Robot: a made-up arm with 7 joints. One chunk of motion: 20 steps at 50 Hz.
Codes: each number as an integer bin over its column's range. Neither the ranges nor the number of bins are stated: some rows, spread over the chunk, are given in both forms.
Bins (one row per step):
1: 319 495 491 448 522 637 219
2: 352 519 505 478 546 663 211
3: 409 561 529 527 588 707 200
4: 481 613 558 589 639 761 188
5: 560 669 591 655 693 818 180
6: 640 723 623 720 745 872 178
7: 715 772 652 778 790 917 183
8: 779 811 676 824 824 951 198
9: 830 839 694 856 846 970 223
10: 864 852 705 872 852 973 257
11: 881 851 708 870 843 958 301
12: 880 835 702 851 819 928 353
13: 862 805 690 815 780 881 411
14: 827 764 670 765 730 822 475
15: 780 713 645 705 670 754 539
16: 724 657 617 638 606 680 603
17: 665 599 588 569 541 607 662
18: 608 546 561 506 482 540 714
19: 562 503 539 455 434 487 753
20: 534 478 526 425 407 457 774
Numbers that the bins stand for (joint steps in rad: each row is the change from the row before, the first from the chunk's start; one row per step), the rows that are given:
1: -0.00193 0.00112 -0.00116 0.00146 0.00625 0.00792 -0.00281
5: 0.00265 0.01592 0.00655 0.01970 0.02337 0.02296 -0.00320
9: 0.00779 0.03039 0.01449 0.03740 0.03868 0.03559 -0.00277
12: 0.00874 0.03005 0.01511 0.03696 0.03598 0.03210 -0.00147
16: 0.00577 0.01490 0.00856 0.01820 0.01466 0.01150 0.00104
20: 0.00216 -0.00033 0.00154 -0.00056 -0.00526 -0.00703 0.00275
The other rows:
2: -0.00131 0.00316 -0.00008 0.00411 0.00865 0.01008 -0.00289
3: -0.00022 0.00673 0.00177 0.00842 0.01286 0.01374 -0.00300
4: 0.00115 0.01116 0.00401 0.01388 0.01796 0.01823 -0.00312
6: 0.00417 0.02052 0.00902 0.02542 0.02857 0.02745 -0.00322
7: 0.00560 0.02469 0.01125 0.03053 0.03308 0.03119 -0.00317
8: 0.00682 0.02800 0.01310 0.03458 0.03648 0.03401 -0.00302
10: 0.00843 0.03149 0.01534 0.03881 0.03929 0.03584 -0.00243
11: 0.00876 0.03141 0.01557 0.03864 0.03838 0.03459 -0.00199
13: 0.00839 0.02749 0.01418 0.03379 0.03208 0.02820 -0.00089
14: 0.00773 0.02401 0.01264 0.02939 0.02707 0.02329 -0.00025
15: 0.00683 0.01967 0.01071 0.02410 0.02107 0.01764 0.00040
17: 0.00465 0.00997 0.00632 0.01212 0.00815 0.00543 0.00163
18: 0.00356 0.00546 0.00424 0.00657 0.00225 -0.00014 0.00215
19: 0.00269 0.00180 0.00254 0.00208 -0.00256 -0.00454 0.00254

